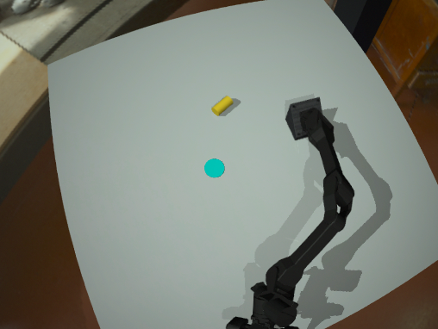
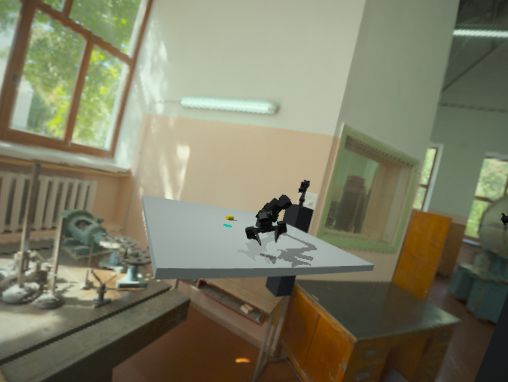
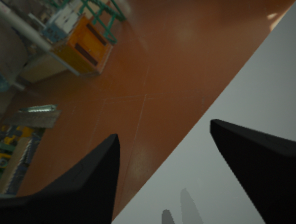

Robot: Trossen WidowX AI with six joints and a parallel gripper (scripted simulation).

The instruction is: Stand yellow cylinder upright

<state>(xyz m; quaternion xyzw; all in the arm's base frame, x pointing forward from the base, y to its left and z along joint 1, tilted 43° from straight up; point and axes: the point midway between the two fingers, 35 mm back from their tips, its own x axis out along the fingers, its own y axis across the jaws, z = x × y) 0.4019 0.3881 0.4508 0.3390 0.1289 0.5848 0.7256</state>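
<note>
Now: gripper tip 17 cm past the yellow cylinder, 77 cm to the left of it and 8 cm above it. The rest, counted from my gripper tip: cyan circle 8 cm behind, 58 cm to the right, 10 cm below.
</note>
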